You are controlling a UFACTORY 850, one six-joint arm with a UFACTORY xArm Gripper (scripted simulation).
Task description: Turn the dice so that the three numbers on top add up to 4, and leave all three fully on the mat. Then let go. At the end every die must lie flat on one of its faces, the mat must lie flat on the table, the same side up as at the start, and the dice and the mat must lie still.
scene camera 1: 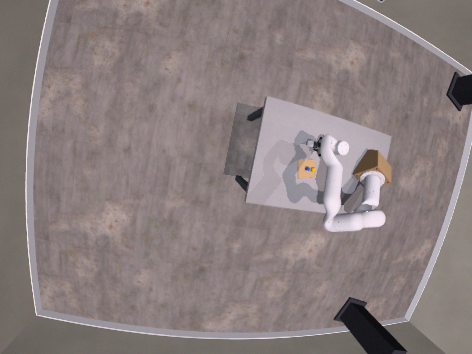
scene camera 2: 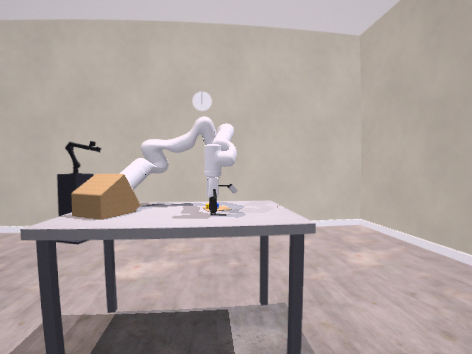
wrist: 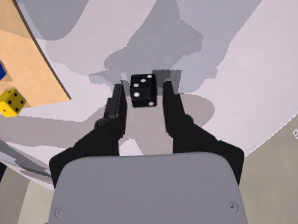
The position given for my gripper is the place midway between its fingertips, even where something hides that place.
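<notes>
A black die [wrist: 143, 88] is here for me to see, and so is my own gripper [wrist: 143, 93].
</notes>
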